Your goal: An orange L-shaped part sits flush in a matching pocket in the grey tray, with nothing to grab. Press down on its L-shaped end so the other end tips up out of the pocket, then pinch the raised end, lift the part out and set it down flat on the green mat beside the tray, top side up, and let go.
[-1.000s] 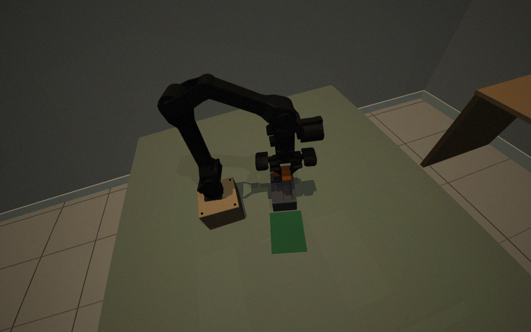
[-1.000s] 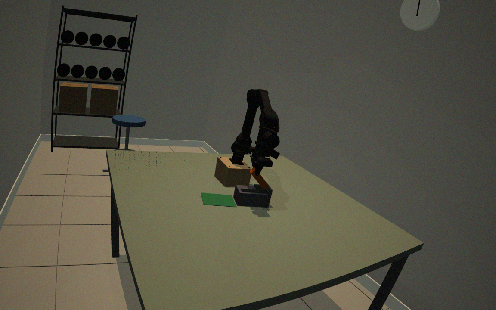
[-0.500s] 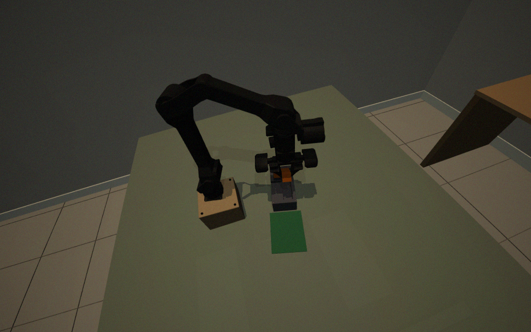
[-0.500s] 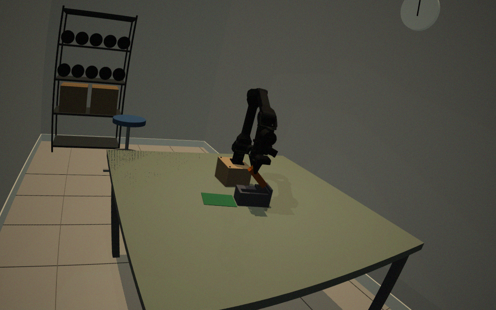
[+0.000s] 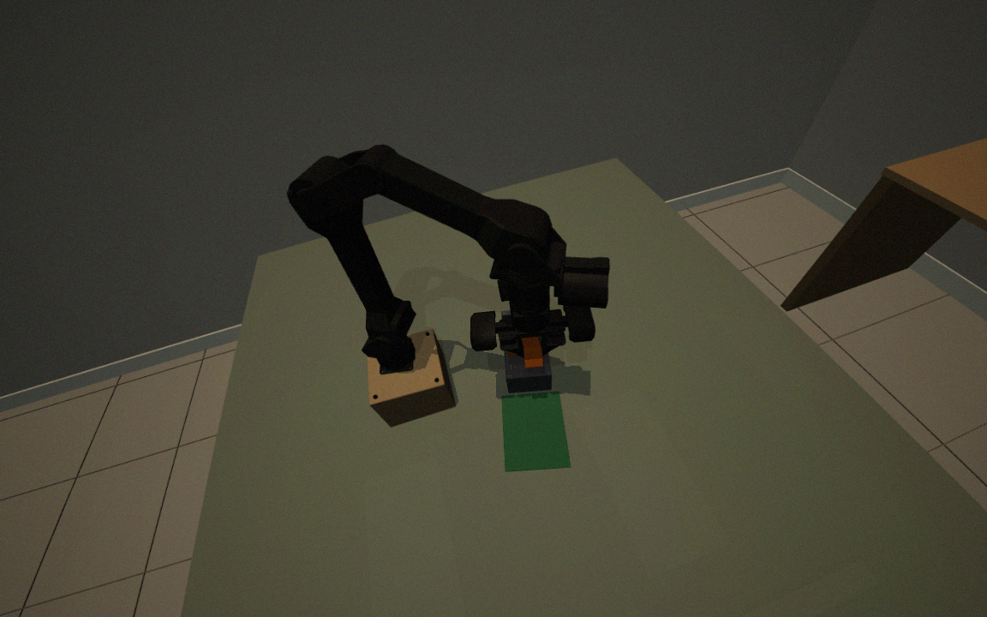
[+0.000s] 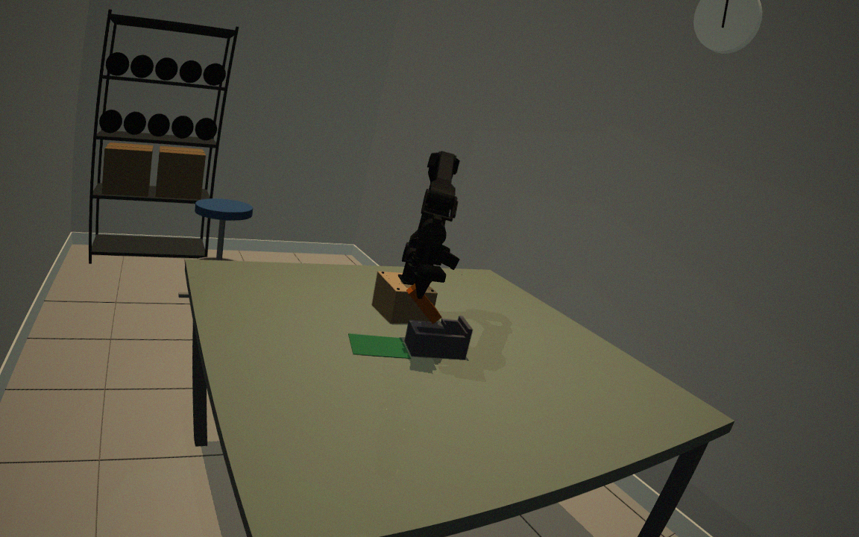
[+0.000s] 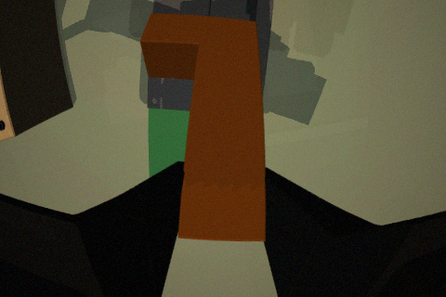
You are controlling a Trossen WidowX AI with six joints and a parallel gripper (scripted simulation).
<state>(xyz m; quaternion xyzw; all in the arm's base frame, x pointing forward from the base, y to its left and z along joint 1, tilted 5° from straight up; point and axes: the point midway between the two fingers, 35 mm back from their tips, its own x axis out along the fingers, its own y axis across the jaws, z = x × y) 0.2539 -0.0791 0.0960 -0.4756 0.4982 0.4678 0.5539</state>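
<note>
Now: gripper tip 17 cm above the green mat, 7 cm to the left of it and 2 cm past it. Round my gripper tip: orange L-shaped part (3 cm to the left, 3 cm below, 1 cm behind).
</note>
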